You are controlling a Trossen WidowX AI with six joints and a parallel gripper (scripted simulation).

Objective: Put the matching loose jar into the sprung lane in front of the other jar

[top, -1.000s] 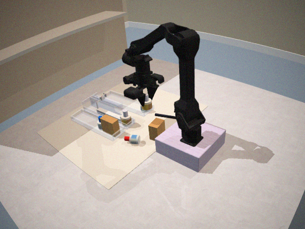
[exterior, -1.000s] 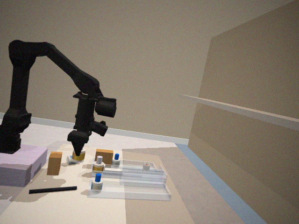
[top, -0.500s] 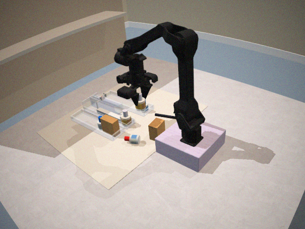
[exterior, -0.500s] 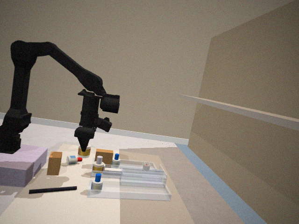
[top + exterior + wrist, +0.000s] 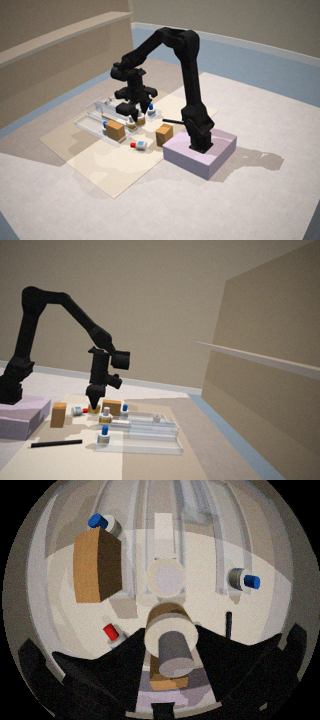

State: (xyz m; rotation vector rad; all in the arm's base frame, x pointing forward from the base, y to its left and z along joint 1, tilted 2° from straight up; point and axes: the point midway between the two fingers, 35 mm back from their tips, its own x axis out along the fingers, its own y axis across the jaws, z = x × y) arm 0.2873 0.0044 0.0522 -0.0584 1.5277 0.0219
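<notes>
The brown box lies 6 cm ahead of my gripper tip, 8 cm to the left of it and 4 cm below it. Also, from my gripper tip: black rod: 8 cm behind, 14 cm to the right, 7 cm below; then clear lane: 20 cm ahead, 1 cm to the right, 6 cm below.
</notes>
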